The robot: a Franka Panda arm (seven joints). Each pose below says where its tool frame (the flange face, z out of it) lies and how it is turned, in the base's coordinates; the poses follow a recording.
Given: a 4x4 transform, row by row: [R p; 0 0 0 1], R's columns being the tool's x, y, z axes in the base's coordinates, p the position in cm. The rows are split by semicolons.
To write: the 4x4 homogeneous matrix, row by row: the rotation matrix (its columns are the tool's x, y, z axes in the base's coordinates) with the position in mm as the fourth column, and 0 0 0 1 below. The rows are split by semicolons. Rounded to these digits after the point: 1 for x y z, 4 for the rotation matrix.
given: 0.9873, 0.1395, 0.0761, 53.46; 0.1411, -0.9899, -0.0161, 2.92; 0.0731, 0.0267, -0.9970, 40.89; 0, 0, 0, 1
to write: 0.9873, 0.1395, 0.0761, 534.6; 0.1411, -0.9899, -0.0161, 29.2; 0.0731, 0.0267, -0.9970, 408.9; 0, 0, 0, 1
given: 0.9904, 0.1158, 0.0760, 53.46; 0.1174, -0.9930, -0.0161, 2.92; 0.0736, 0.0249, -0.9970, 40.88; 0, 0, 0, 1
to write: 0.9904, 0.1158, 0.0760, 534.6; 0.1174, -0.9930, -0.0161, 29.2; 0.0736, 0.0249, -0.9970, 408.8; 0, 0, 0, 1
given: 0.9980, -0.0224, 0.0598, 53.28; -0.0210, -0.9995, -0.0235, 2.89; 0.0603, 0.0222, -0.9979, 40.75; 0, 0, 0, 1
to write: 0.9980, -0.0224, 0.0598, 532.8; -0.0210, -0.9995, -0.0235, 28.9; 0.0603, 0.0222, -0.9979, 407.5; 0, 0, 0, 1
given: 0.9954, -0.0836, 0.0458, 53.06; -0.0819, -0.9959, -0.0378, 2.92; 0.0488, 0.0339, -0.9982, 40.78; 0, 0, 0, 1
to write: 0.9954, -0.0836, 0.0458, 530.6; -0.0819, -0.9959, -0.0378, 29.2; 0.0488, 0.0339, -0.9982, 407.8; 0, 0, 0, 1
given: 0.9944, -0.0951, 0.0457, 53.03; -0.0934, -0.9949, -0.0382, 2.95; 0.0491, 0.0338, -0.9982, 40.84; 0, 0, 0, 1
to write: 0.9944, -0.0951, 0.0457, 530.3; -0.0934, -0.9949, -0.0382, 29.5; 0.0491, 0.0338, -0.9982, 408.4; 0, 0, 0, 1
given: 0.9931, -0.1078, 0.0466, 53.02; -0.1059, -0.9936, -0.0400, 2.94; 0.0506, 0.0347, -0.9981, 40.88; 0, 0, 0, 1
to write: 0.9931, -0.1078, 0.0466, 530.2; -0.1059, -0.9936, -0.0400, 29.4; 0.0506, 0.0347, -0.9981, 408.8; 0, 0, 0, 1
